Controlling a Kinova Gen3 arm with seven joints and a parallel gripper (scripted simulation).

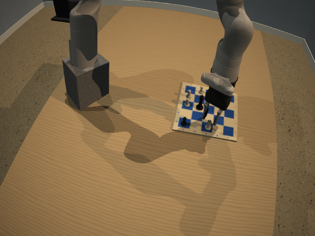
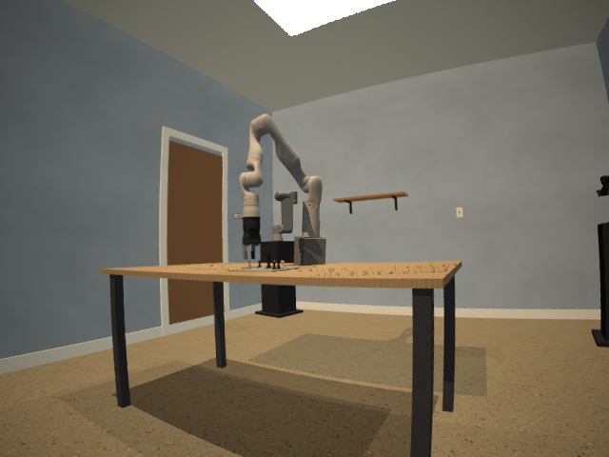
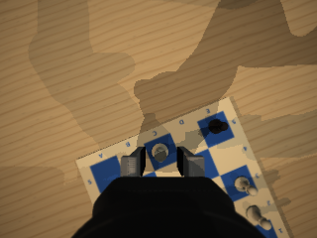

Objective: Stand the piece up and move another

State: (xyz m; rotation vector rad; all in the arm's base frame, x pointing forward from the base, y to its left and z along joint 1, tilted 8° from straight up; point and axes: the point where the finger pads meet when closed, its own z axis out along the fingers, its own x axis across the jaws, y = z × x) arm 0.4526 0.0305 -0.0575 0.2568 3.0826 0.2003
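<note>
Now: hand 4 cm above the white rook. Round my hand: chessboard: 2 cm behind, 8 cm to the left, 6 cm below; tall black piece: 5 cm behind, 7 cm to the left, 3 cm below.
</note>
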